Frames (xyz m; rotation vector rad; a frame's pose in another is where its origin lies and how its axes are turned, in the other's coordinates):
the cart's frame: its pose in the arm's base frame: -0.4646 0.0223 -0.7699 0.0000 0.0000 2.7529
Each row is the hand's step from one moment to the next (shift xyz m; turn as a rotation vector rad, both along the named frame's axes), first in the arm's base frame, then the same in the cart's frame.
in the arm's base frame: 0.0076 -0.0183 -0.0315 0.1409 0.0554 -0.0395
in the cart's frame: -0.0140 0.0141 -0.0315 -0.1094 -0.1047 -0.0395
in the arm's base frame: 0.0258 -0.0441 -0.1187 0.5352 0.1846 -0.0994
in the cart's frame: -0.0406 0.0310 -0.1187 -0.4253 -0.3737 -0.0994
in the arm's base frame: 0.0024 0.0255 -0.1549 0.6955 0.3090 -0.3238
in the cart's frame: 0.0074 -0.0245 -0.1549 -0.5265 -0.5495 -0.3238
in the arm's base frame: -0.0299 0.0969 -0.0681 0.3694 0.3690 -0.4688
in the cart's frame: 0.0644 -0.0783 -0.0681 -0.2020 -0.4815 -0.4688
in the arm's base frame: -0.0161 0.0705 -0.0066 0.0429 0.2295 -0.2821
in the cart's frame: 0.0416 -0.0591 -0.0066 0.0473 -0.2286 -0.2821
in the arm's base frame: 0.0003 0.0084 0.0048 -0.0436 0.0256 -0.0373
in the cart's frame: 0.0029 -0.0079 0.0048 0.0500 -0.0072 -0.0373
